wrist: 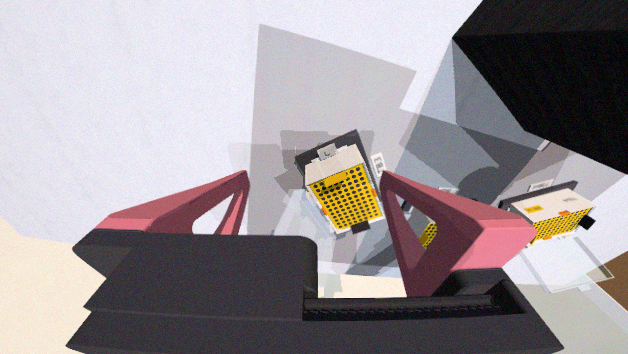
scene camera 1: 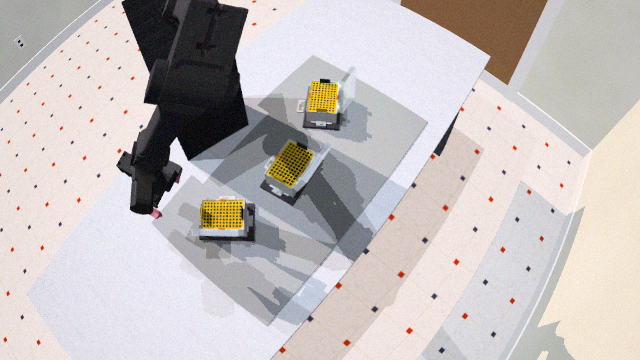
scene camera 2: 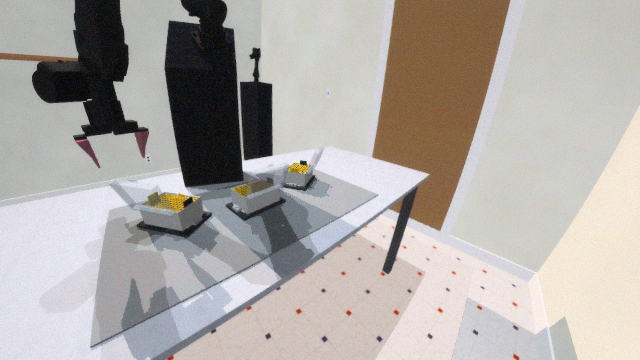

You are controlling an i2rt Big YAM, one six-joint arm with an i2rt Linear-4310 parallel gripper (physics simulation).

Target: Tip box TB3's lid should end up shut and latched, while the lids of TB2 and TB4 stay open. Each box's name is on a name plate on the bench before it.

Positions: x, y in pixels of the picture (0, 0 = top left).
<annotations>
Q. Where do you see a grey mat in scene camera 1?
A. At 375, 132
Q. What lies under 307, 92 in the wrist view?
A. A grey mat.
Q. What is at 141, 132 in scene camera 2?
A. My gripper.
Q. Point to a clear lid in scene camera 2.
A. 261, 181
</annotations>
